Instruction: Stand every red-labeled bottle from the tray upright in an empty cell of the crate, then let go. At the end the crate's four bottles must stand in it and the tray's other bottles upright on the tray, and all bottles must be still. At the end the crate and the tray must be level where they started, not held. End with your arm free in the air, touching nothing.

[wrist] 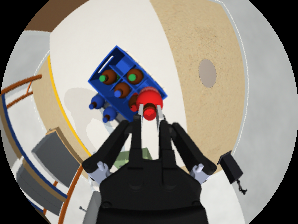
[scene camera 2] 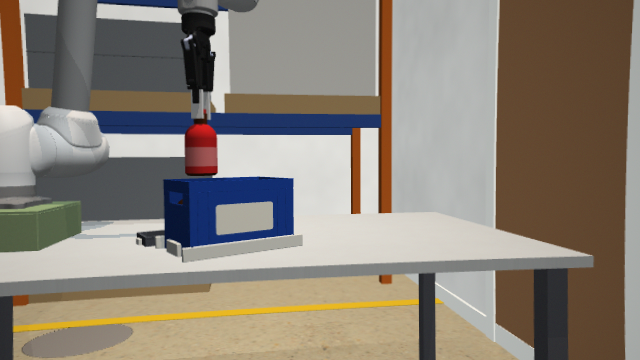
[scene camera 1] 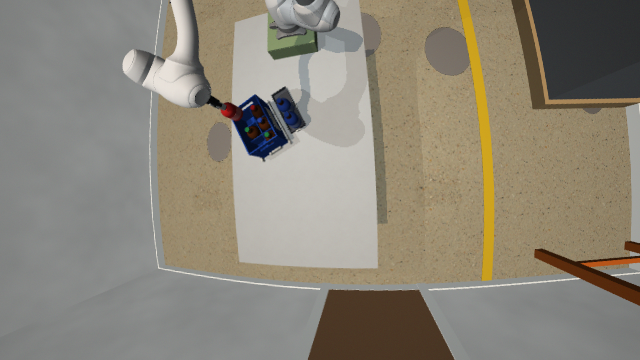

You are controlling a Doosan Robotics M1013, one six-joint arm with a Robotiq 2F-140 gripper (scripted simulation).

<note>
I see my gripper [scene camera 2: 201,119], a red-labeled bottle [scene camera 2: 201,159] and a blue crate [scene camera 2: 215,210].
My gripper also shows in the wrist view [wrist: 149,110].
</note>
